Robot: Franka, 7 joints.
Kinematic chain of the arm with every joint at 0, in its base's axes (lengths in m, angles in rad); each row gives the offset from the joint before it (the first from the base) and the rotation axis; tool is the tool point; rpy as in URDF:
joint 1: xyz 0 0 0.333 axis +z
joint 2: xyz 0 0 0 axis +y
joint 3: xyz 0 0 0.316 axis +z
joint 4: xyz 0.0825 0 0 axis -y
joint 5: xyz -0.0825 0 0.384 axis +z
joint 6: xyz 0 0 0 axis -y
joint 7: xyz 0.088 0 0 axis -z
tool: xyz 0 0 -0.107 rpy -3.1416 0 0
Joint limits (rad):
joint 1: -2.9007..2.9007
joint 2: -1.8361..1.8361
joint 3: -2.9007..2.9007
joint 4: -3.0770..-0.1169
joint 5: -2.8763..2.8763
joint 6: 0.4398..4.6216
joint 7: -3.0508..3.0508
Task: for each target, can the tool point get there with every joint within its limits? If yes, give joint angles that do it. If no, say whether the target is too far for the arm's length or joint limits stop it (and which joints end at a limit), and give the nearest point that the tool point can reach.
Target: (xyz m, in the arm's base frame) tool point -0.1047 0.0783 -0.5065
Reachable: no: joint limits stop it (at a limit: joint 2) | nearest point -0.1333 0.0997 -0.3478 | short by 0.163 m
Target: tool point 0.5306 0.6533 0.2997
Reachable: yes | joints 0.7289 1.2942 0.3324 -0.5224 -2.0952 2.8120 -2.1383
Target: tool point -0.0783 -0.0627 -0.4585
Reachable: no: joint limits stop it (at a limit: joint 2) | nearest point -0.1053 -0.0843 -0.3396 | short by 0.124 m
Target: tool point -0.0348 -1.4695 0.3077
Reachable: no: too far | nearest point -0.0203 -0.8575 0.3182 | short by 0.612 m
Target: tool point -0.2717 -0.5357 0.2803
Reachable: yes | joints -1.9052 0.3659 -0.0520 -2.1432 0.7204 3.0437 -0.5202
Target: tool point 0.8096 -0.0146 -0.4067
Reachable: no: too far | nearest point 0.6412 -0.0116 -0.2220 | short by 0.250 m
